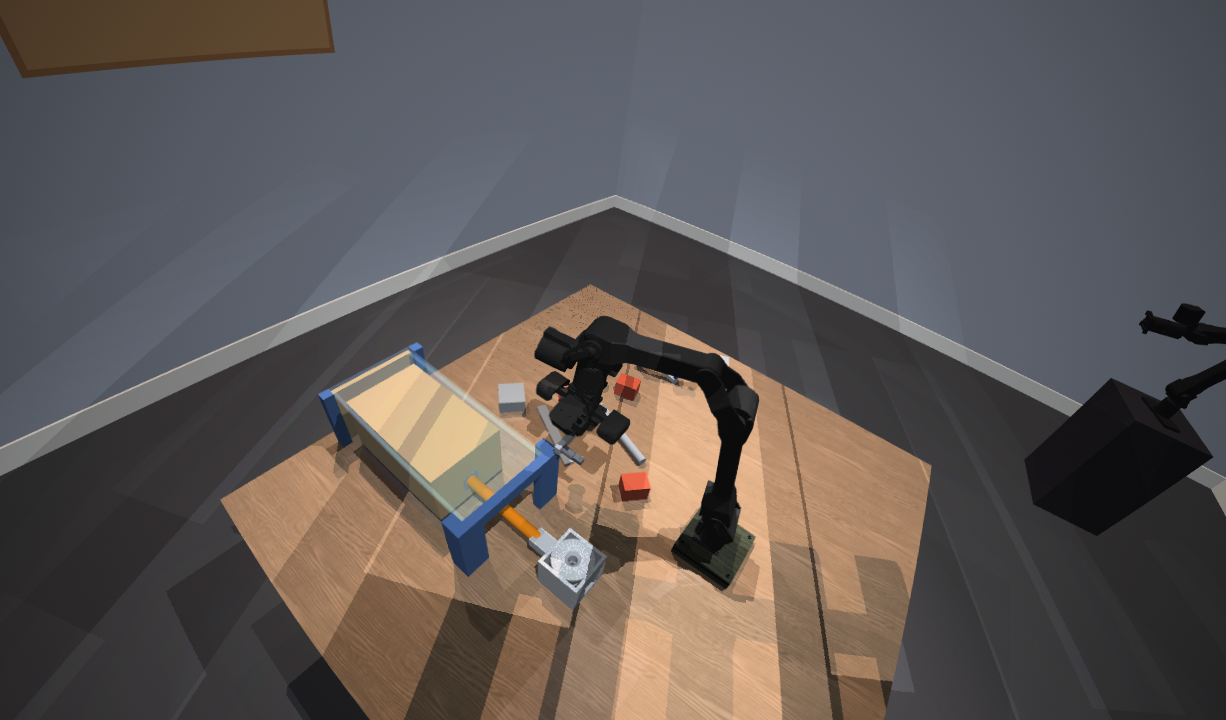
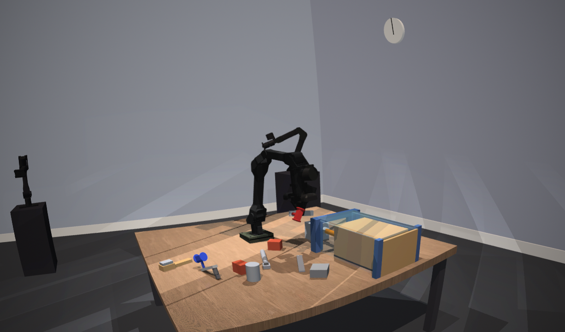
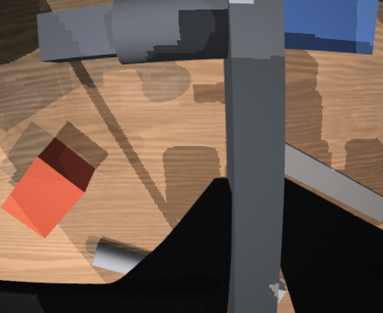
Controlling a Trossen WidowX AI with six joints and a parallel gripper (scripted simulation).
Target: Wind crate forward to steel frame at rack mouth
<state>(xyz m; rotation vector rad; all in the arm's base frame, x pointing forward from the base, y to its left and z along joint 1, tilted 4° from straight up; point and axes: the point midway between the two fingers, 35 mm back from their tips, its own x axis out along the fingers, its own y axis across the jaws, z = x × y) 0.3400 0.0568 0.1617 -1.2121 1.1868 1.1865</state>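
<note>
Right now my gripper tip is 50 mm to the left of the red knob, 40 mm short of it and 20 mm below it. From my gripper tip the other things lie so: flat grey bar 180 mm below, 120 mm ahead, 90 mm to the right; blue frame 170 mm to the left, 70 mm below, 30 mm ahead; winch handle 10 mm to the right, 10 mm ahead, 10 mm above.
</note>
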